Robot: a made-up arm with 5 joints.
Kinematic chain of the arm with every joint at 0, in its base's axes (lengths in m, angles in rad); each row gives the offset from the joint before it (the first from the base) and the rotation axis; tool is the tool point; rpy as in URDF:
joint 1: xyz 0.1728 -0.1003 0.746 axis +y
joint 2: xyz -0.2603 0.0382 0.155 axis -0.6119 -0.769 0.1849
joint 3: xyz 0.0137 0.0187 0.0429 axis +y
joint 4: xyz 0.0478 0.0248 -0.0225 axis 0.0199 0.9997 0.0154
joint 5: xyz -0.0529 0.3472 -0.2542 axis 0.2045 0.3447 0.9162
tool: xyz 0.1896 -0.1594 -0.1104 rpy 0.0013 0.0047 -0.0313
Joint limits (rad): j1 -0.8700..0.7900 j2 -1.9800..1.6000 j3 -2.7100..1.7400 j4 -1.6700..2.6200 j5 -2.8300..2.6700
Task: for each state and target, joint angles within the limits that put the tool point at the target. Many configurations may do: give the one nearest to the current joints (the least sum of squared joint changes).
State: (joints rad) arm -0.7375 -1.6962 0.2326 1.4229 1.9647
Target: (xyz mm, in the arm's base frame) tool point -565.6 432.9 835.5
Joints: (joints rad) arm -0.8700 -0.8613 0.1693 1.2271 1.8290
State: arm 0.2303 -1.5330 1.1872 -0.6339 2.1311
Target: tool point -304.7 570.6 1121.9
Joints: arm -0.3873 -1.4135 1.0283 -0.7046 2.0675
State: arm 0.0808 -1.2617 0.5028 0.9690 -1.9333
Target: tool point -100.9 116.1 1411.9
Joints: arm 0.0592 -0.9451 0.3958 0.7436 -2.5860
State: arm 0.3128 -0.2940 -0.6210 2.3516 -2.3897
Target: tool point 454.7 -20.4 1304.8
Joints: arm 0.5102 -0.7104 -0.4825 2.5262 -2.2959
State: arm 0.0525 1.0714 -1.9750 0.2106 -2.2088
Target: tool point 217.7 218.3 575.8
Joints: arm 0.1930 0.6703 -1.6964 0.4964 -2.7295
